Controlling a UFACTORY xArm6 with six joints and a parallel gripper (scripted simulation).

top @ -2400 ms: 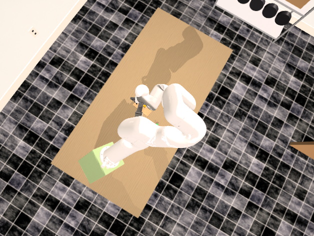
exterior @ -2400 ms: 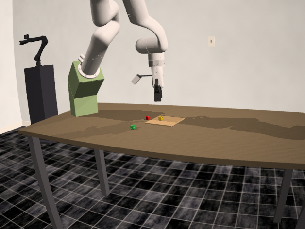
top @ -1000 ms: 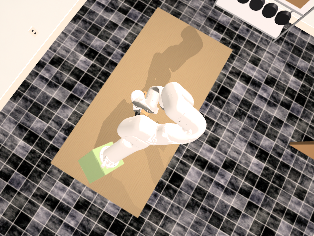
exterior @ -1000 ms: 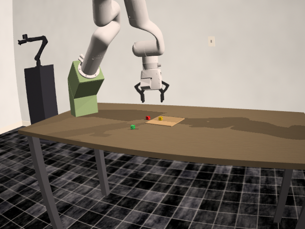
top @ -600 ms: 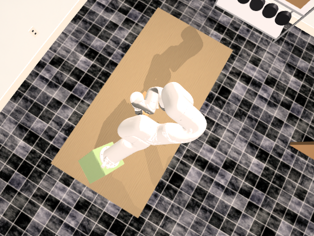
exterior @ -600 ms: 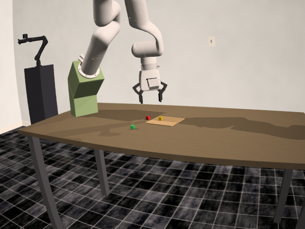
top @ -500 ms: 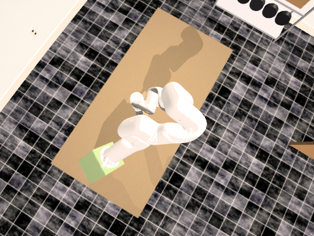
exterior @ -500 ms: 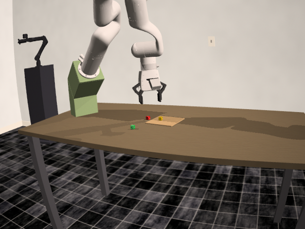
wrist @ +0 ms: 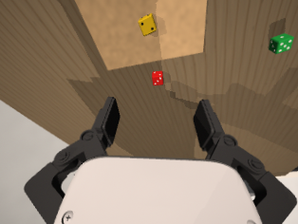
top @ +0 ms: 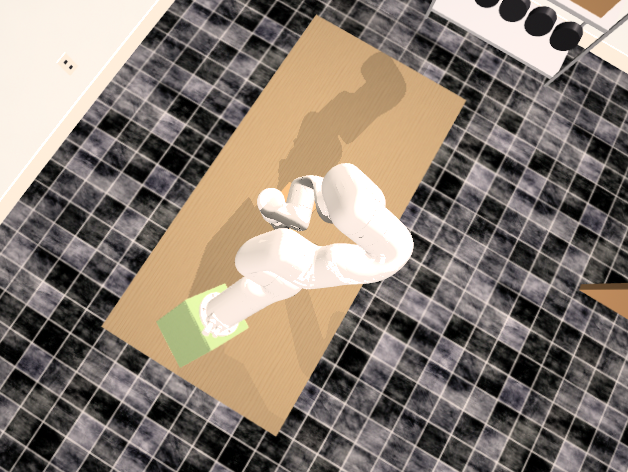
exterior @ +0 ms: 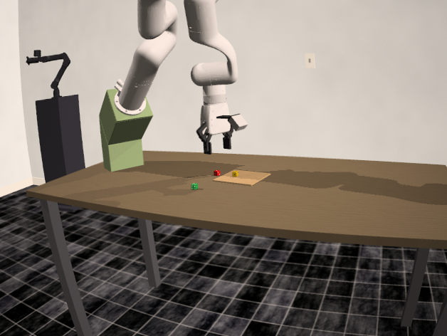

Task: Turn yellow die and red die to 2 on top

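Right now the red die is 90 mm below my hand and 10 mm behind it. The rest, counted from my hand: green die 160 mm to the right, 90 mm below, 30 mm behind; then tan mat 90 mm below, 80 mm ahead, 20 mm to the right; then yellow die 80 mm below, 60 mm ahead, 20 mm to the right.
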